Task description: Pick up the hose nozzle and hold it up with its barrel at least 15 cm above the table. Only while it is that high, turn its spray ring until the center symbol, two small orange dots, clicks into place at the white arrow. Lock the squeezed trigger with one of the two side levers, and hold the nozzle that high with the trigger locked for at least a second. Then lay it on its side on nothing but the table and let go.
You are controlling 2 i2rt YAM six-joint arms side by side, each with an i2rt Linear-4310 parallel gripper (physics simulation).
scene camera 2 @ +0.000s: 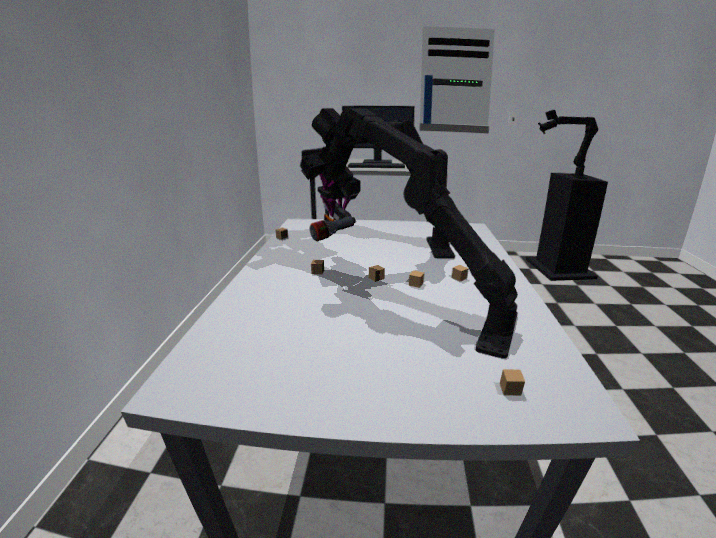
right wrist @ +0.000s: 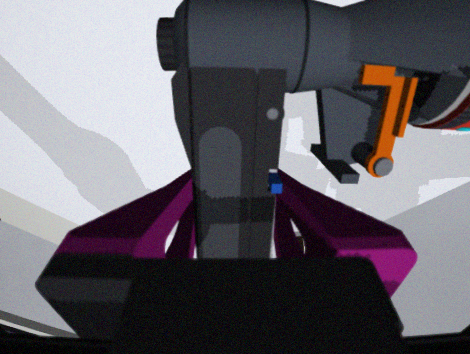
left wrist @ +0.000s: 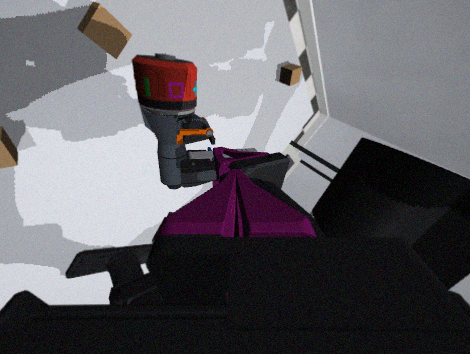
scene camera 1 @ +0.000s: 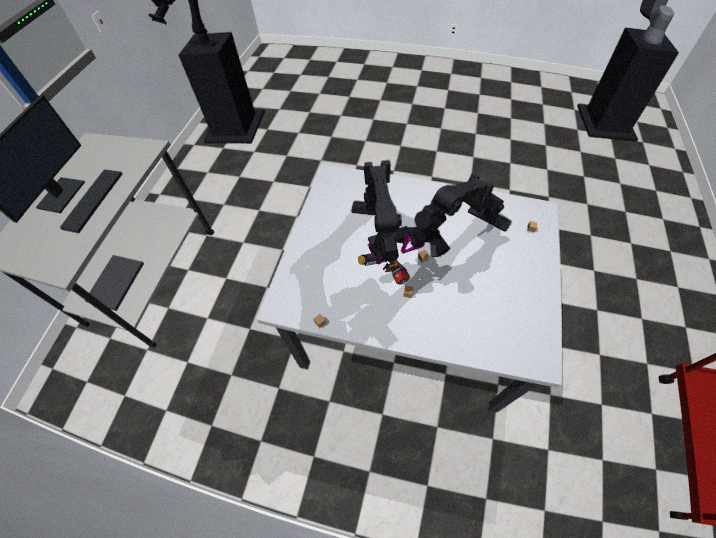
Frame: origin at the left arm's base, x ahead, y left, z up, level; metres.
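Where they show: left gripper, fingertip midpoint: (scene camera 2: pixel 326 189) (left wrist: pixel 235 176) (scene camera 1: pixel 402 252); right gripper, fingertip midpoint: (scene camera 2: pixel 336 215) (right wrist: pixel 234 177) (left wrist: pixel 216 160) (scene camera 1: pixel 376 259); left arm's base at its link origin: (scene camera 2: pixel 498 331) (scene camera 1: pixel 489 217); right arm's base at its link origin: (scene camera 2: pixel 439 248) (left wrist: pixel 120 256) (scene camera 1: pixel 373 209).
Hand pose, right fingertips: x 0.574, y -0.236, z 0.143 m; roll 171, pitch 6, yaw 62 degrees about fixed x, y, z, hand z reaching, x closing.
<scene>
Each offset is from my right fingertips to the top centre of the thing. "spot": to the spot under its first point. Level surfaces: height alone.
The hose nozzle (scene camera 1: pixel 400 274) (scene camera 2: pixel 318 230) (left wrist: pixel 165 82) (right wrist: pixel 245 35) is held above the table, barrel roughly level. Its red spray ring shows a green bar, a purple square and part of a cyan mark in the left wrist view; the orange dots and white arrow do not show. An orange lever part {spot: dx -0.015, dy +0.070, dz +0.011 m} (left wrist: pixel 192 134) (right wrist: pixel 387 120) sits beside the dark trigger {spot: dx -0.006, dy +0.056, dz +0.000 m} (right wrist: pixel 345 132), which stands apart from the handle; I cannot tell if it is locked. My right gripper (right wrist: pixel 234 177) is shut on the handle. My left gripper (left wrist: pixel 235 176) is shut, empty, apart from the nozzle's barrel and ring.
The white table {dz -0.143 m} (scene camera 1: pixel 491 323) (scene camera 2: pixel 347 393) bears several small wooden blocks, including one {dx -0.016, dy +0.147, dz -0.109 m} (scene camera 1: pixel 408 292) near the nozzle in the picture, one {dx -0.197, dy +0.105, dz -0.109 m} (scene camera 1: pixel 423 256) near the left gripper and one {dx +0.295, dy -0.061, dz -0.109 m} (scene camera 1: pixel 319 320) by the table edge. My two arms are close together above the table.
</scene>
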